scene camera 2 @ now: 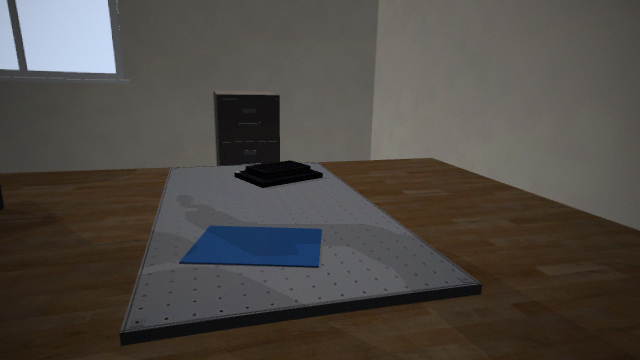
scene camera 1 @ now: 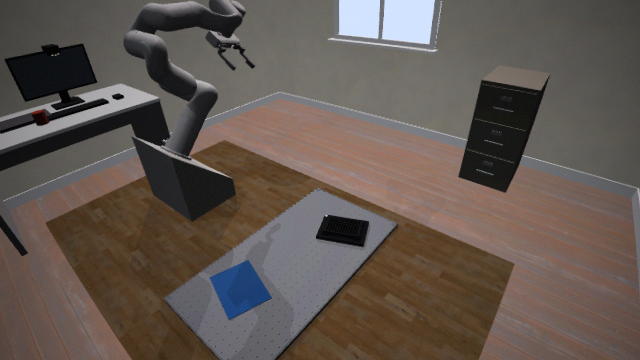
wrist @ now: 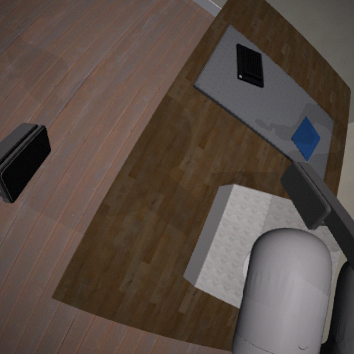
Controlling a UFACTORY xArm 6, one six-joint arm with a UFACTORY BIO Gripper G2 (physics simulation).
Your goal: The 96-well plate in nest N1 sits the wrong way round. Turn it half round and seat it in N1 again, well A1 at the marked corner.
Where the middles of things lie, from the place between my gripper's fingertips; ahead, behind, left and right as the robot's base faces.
Scene:
Now: hand 62 cm short of the black 96-well plate (scene camera 2: 285, 168), 41 cm above it and 28 cm to the left of it. Also, from my hand: flat blue panel (scene camera 2: 219, 245) (65 cm to the right, 47 cm ahead, 43 cm below).

